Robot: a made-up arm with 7 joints.
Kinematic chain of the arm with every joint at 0, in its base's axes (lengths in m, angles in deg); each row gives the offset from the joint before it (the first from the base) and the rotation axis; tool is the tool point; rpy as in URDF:
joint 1: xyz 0 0 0.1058 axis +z
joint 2: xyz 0 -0.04 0.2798 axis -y
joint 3: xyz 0 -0.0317 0.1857 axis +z
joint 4: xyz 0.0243 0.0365 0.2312 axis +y
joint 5: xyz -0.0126 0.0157 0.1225 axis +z
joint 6: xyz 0 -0.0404 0.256 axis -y
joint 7: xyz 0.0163 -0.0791 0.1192 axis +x
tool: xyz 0 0 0 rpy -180 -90 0
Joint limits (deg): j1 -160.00..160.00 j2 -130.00..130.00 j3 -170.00..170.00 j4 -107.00..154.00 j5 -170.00..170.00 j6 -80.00..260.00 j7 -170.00..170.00
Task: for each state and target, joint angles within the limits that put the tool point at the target. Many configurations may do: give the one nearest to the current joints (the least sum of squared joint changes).
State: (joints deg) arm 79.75 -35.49 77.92 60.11 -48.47 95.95 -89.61
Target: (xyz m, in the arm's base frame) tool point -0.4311 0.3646 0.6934
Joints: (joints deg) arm 99.62 -47.04 73.32 100.47 -47.21 94.05 -89.61
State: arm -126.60 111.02 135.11 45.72 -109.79 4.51 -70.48
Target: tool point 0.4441 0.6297 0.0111
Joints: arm -112.78 93.76 132.17 60.37 -108.81 2.91 -70.48
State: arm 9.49 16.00 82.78 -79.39 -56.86 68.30 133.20
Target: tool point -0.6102 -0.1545 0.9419
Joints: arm -22.73 27.31 70.93 -31.73 -64.82 54.96 133.20
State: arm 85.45 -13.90 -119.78 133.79 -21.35 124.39 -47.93
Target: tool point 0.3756 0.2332 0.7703
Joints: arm 108.82 -32.61 -107.90 122.91 -26.84 127.12 -47.93
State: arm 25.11 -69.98 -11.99 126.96 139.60 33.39 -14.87
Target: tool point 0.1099 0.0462 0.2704
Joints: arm 24.69 -30.77 -4.37 147.06 138.74 59.39 -14.87
